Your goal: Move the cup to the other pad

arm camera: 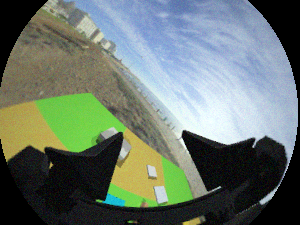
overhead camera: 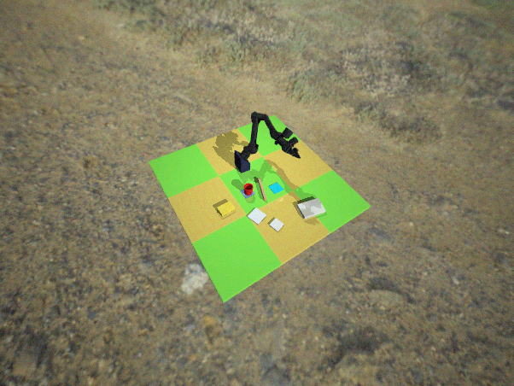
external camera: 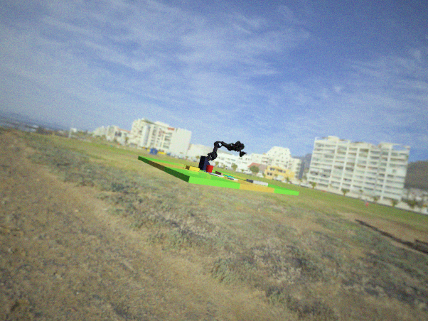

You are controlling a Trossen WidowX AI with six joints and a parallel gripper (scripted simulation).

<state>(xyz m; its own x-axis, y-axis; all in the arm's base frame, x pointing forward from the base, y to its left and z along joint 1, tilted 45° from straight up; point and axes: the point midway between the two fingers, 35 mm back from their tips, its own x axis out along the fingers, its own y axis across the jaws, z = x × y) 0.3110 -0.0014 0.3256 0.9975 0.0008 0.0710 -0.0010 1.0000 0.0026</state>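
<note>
The red cup lies 34 cm to the right of my gripper tip, 28 cm below it and 11 cm behind it. From my gripper tip the other things lie so: wooden stick 31 cm below, 23 cm to the right, 8 cm behind; then cyan pad 32 cm below, 12 cm to the right, 4 cm behind; then yellow block 56 cm to the right, 30 cm below, 7 cm behind.
</note>
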